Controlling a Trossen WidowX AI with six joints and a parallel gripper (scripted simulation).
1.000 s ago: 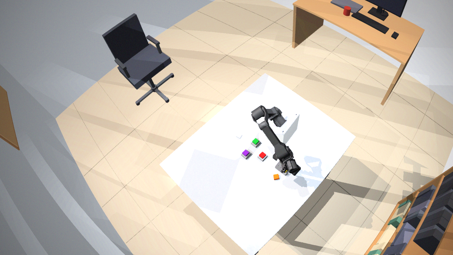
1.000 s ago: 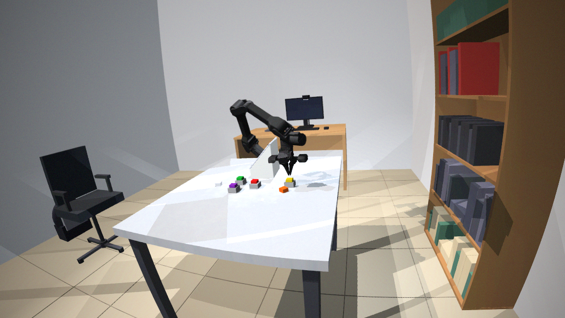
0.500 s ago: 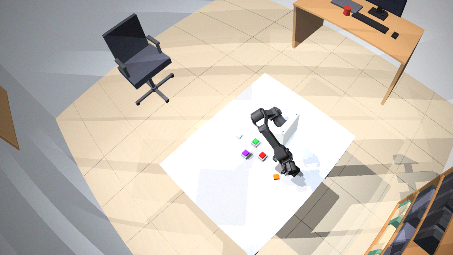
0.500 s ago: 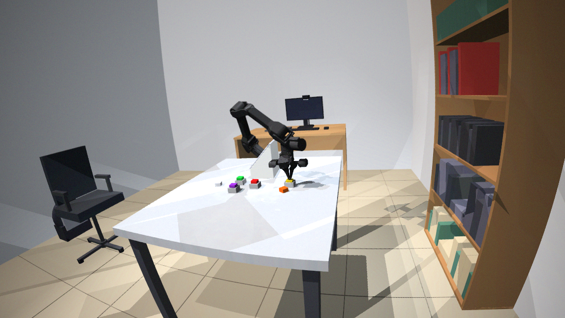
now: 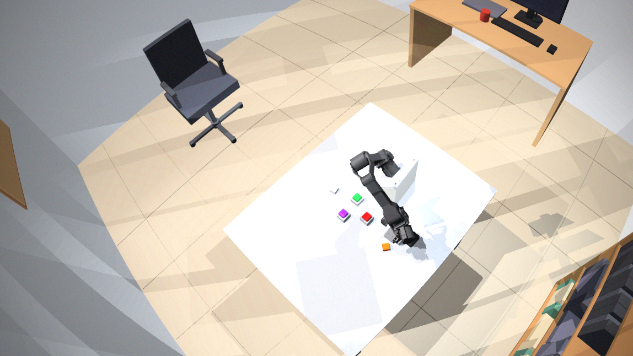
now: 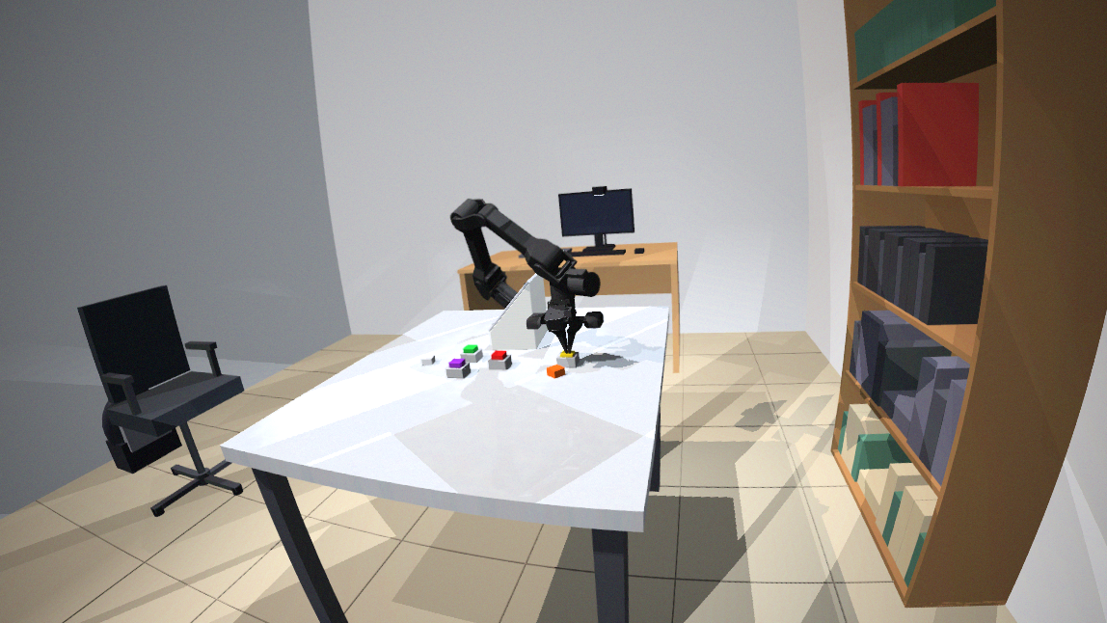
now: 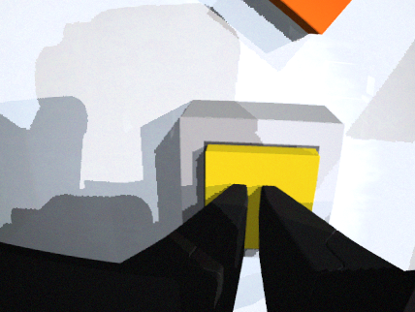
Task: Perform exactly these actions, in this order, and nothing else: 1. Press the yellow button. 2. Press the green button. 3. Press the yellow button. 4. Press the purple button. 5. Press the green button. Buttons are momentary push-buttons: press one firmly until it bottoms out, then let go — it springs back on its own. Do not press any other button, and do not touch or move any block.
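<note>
Right now my gripper tip is 10 mm above the yellow button. From my gripper tip the other things lie so: red button (30 mm ahead, 180 mm to the right); green button (10 mm behind, 280 mm to the right); orange block (70 mm ahead, 10 mm to the right, 20 mm below).
</note>
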